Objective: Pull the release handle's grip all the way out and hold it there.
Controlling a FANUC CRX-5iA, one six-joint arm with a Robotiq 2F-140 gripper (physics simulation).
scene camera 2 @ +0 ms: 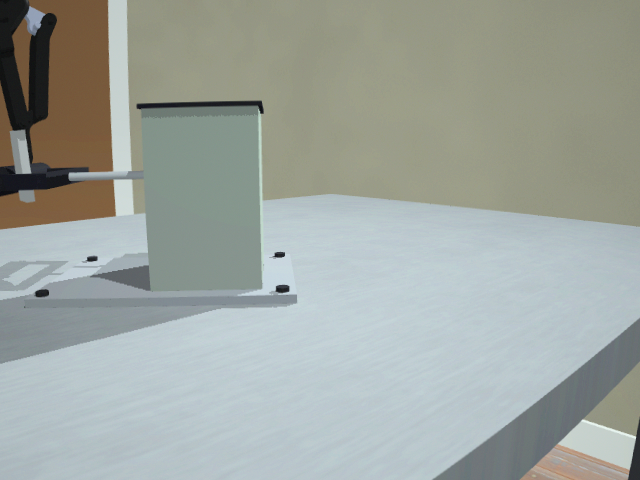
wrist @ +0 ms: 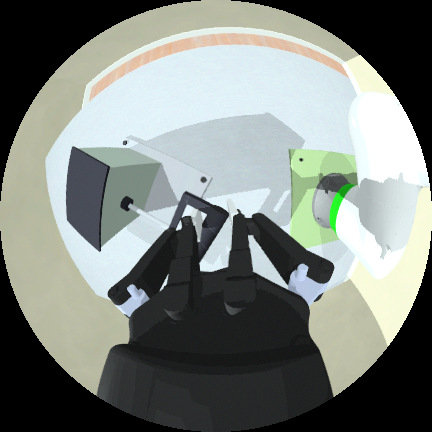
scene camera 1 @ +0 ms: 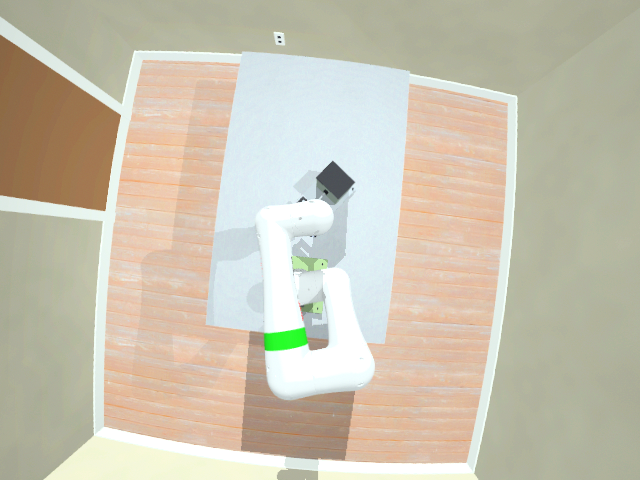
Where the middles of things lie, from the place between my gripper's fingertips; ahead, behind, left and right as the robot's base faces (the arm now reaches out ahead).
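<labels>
Bolted base plate (scene camera 2: 94, 282), position from my hand: 160 mm ahead, 20 mm to the right, 80 mm below.
</labels>
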